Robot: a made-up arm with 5 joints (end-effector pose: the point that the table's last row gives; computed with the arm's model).
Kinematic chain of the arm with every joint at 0, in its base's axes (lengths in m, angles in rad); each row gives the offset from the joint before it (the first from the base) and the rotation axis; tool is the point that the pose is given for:
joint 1: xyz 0 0 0.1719 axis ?
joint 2: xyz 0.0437 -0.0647 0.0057 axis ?
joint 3: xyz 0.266 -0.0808 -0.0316 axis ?
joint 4: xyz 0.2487 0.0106 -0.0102 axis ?
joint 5: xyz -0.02 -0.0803 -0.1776 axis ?
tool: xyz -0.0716 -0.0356 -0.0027
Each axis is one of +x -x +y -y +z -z.
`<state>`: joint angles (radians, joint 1 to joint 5).
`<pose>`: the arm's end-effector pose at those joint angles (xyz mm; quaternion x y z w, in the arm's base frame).
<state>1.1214 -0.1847 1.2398 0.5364 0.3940</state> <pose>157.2 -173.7 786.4 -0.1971 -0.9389 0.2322 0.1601</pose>
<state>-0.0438 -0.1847 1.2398 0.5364 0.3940</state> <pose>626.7 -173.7 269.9 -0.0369 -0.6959 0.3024 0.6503</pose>
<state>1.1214 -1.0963 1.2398 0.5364 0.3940</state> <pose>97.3 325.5 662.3 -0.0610 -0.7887 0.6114 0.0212</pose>
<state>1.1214 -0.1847 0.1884 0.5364 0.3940</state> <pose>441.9 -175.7 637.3 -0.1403 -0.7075 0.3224 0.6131</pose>
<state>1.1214 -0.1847 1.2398 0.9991 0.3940</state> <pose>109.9 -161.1 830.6 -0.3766 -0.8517 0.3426 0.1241</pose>
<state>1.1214 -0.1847 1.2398 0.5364 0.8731</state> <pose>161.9 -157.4 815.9 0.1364 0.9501 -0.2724 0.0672</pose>
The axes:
joint 1: -y
joint 2: -z
joint 3: -y
joint 4: +z
joint 5: -y

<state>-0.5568 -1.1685 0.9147 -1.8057 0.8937</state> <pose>177.0 450.4 -4.5 0.1429 -0.1792 -0.5022 0.8338</pose>
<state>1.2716 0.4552 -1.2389 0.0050 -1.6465</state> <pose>320.6 -333.8 250.9 0.1954 0.7033 0.1113 0.6744</pose>
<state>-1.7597 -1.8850 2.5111 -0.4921 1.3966</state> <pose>256.9 253.5 14.1 0.1924 -0.3059 -0.8835 0.2980</pose>
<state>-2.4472 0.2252 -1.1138 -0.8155 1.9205</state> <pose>-276.8 -240.7 318.6 -0.2567 0.6800 0.3686 0.5795</pose>
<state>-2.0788 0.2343 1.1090 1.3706 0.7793</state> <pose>-147.5 -368.9 -461.5 0.3994 0.1422 0.4394 0.7919</pose>
